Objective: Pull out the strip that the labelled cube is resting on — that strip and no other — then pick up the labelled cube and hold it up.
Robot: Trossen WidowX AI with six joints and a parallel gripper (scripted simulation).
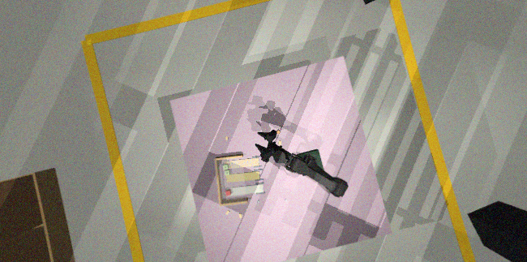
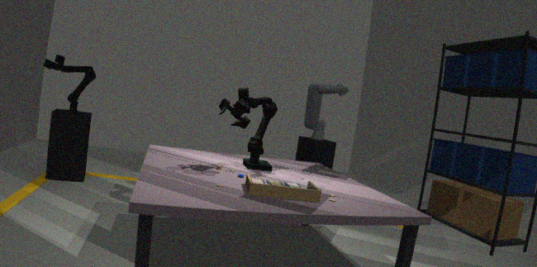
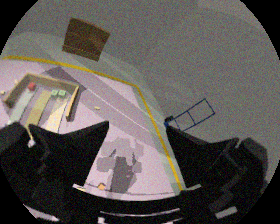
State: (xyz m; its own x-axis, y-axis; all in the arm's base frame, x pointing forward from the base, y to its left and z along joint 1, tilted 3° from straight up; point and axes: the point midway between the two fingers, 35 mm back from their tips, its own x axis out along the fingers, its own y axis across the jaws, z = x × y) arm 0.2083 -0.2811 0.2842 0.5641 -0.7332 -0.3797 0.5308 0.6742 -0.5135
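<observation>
The small blue round object lies 20 mm ahead of my gripper tip, 120 mm to the left of it and 290 mm below it.
</observation>
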